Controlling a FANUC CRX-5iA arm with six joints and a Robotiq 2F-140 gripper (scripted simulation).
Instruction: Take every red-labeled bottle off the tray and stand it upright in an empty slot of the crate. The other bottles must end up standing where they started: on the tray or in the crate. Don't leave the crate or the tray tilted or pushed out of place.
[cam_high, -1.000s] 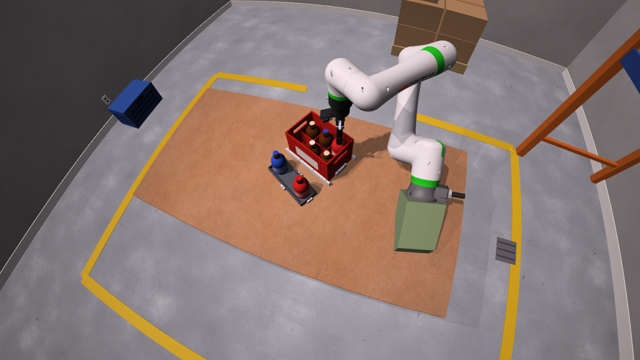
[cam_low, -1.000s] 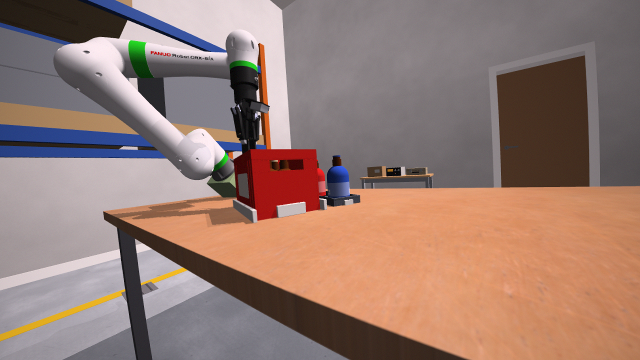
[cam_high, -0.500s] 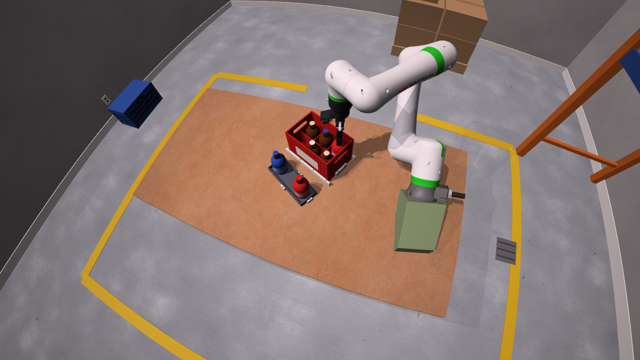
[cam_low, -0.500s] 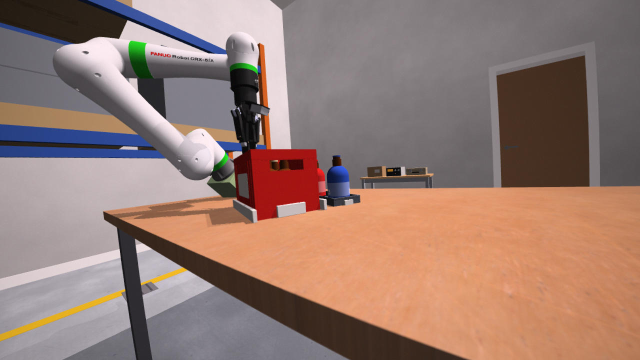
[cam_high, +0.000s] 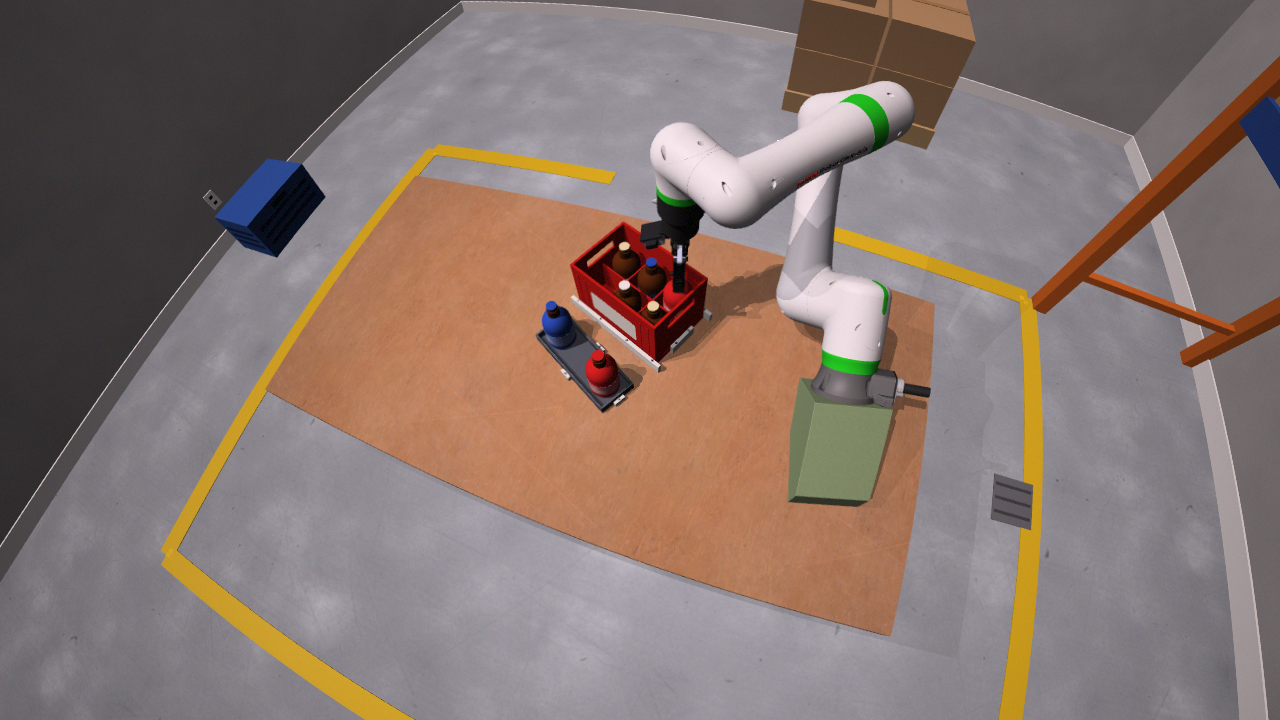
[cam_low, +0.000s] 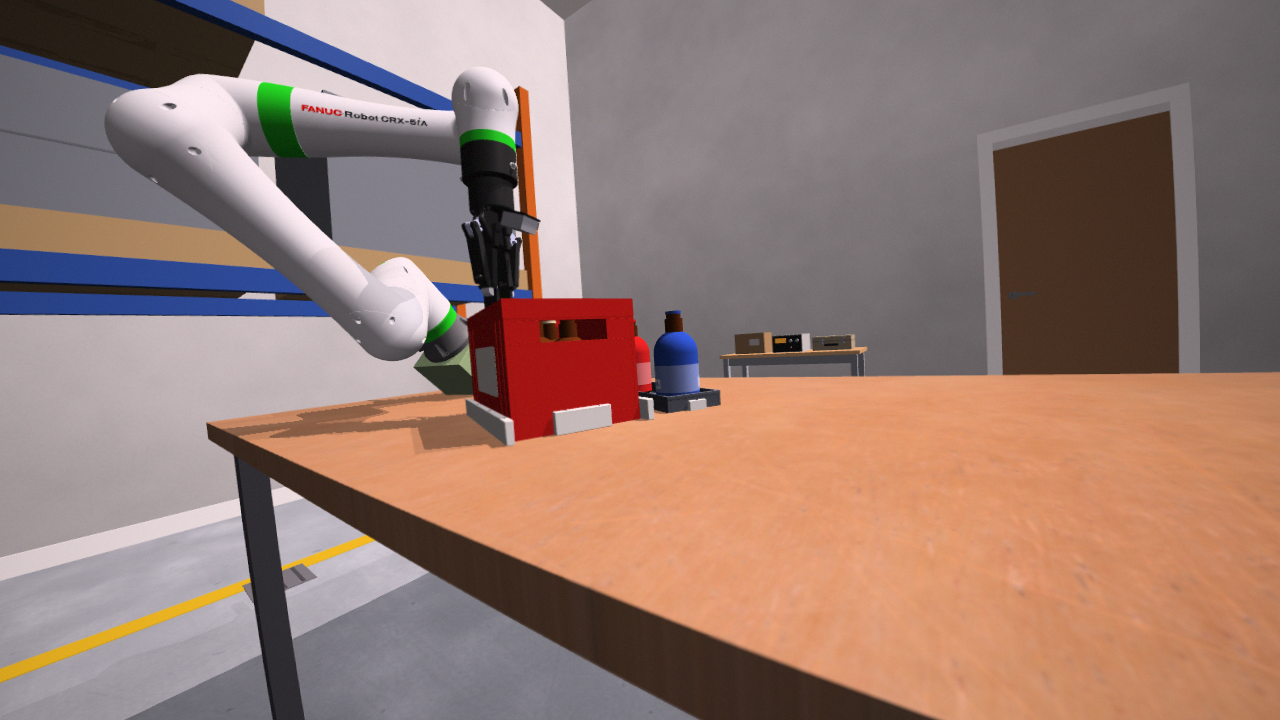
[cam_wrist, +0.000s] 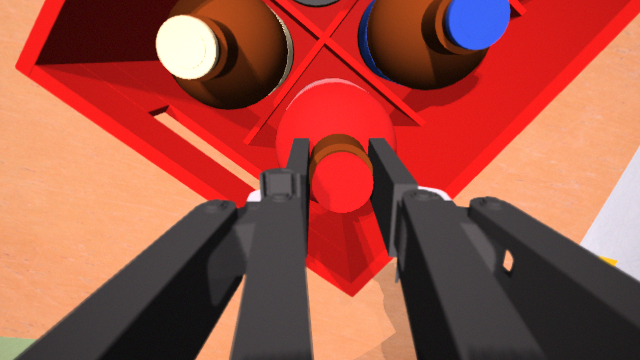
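Right now the red crate is 10 cm below my hand and 10 cm ahead of it. Round my hand: grey tray (19 cm to the left, 19 cm ahead, 17 cm below); then blue-labeled bottle (27 cm ahead, 14 cm to the left, 10 cm below).
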